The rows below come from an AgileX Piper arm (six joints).
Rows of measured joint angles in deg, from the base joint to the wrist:
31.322, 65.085, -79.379, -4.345, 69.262, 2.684
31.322, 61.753, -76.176, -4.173, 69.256, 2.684
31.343, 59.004, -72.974, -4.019, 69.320, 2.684
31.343, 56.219, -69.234, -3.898, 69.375, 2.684
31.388, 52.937, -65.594, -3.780, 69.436, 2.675
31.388, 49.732, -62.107, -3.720, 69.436, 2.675
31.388, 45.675, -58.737, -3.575, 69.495, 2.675
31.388, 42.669, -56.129, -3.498, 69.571, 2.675
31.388, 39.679, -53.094, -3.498, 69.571, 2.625
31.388, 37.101, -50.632, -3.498, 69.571, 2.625
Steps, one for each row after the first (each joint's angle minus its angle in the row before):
0.000, -3.332, 3.203, 0.172, -0.006, 0.000
0.021, -2.749, 3.202, 0.154, 0.064, 0.000
0.000, -2.785, 3.740, 0.121, 0.055, 0.000
0.045, -3.282, 3.640, 0.118, 0.061, -0.009
0.000, -3.205, 3.487, 0.060, 0.000, 0.000
0.000, -4.057, 3.370, 0.145, 0.059, 0.000
0.000, -3.006, 2.608, 0.077, 0.076, 0.000
0.000, -2.990, 3.035, 0.000, 0.000, -0.050
0.000, -2.578, 2.462, 0.000, 0.000, 0.000

